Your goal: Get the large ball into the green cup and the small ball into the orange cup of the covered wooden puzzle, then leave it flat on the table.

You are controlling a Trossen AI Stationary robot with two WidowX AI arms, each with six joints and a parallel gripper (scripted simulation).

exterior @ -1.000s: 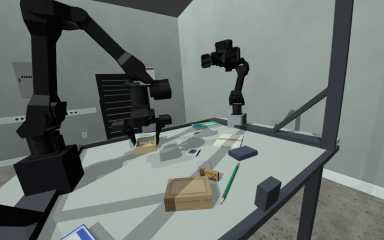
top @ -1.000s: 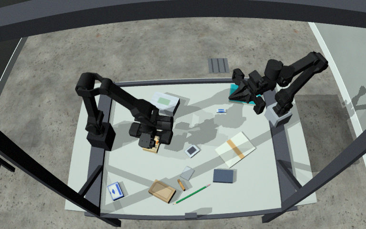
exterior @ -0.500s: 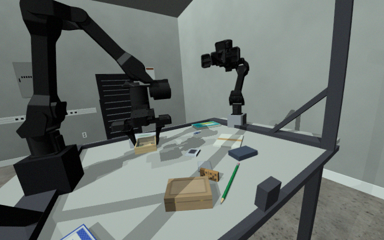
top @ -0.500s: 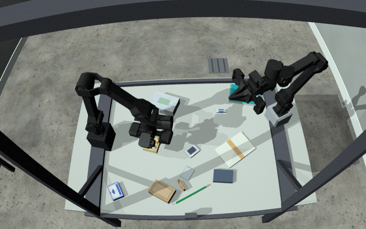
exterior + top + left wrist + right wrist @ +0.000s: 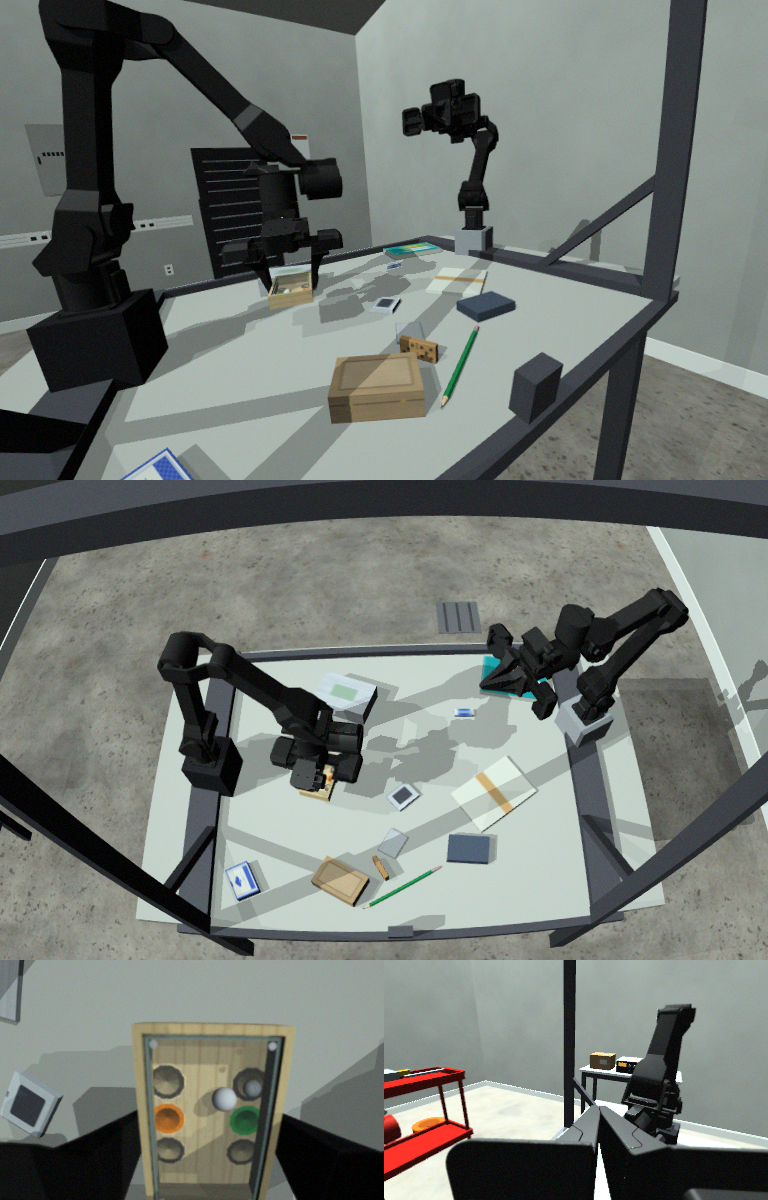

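Now: the covered wooden puzzle 3 cm below my left hand. Also, from my left hand: dark blue block: 19 cm behind, 30 cm to the right, 10 cm below; grey square tile: 4 cm behind, 17 cm to the right, 11 cm below; white box: 24 cm ahead, 7 cm to the right, 9 cm below.
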